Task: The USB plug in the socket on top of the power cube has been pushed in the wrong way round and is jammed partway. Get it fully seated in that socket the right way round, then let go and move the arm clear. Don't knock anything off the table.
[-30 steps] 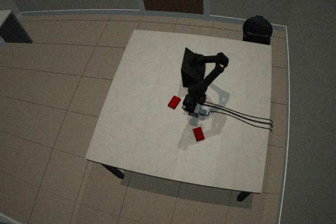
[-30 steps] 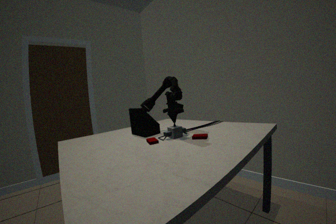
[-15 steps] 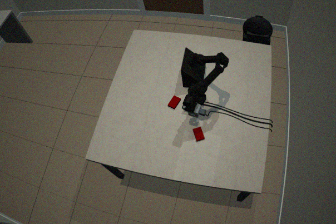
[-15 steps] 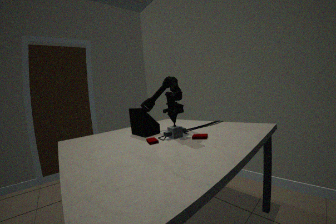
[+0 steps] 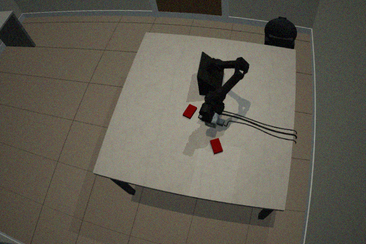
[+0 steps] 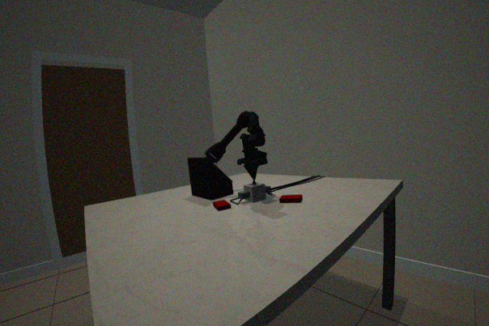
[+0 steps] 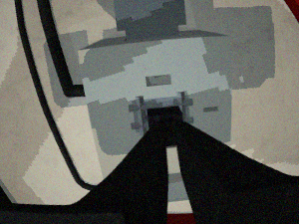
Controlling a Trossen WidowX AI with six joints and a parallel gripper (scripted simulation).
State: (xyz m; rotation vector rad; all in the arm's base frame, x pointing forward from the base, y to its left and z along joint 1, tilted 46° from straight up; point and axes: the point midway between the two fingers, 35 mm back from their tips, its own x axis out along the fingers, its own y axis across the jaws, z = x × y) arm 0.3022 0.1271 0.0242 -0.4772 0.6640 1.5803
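Now: the dark USB plug 20 mm below my gripper tip. The rest, counted from my gripper tip: USB socket: 40 mm below.
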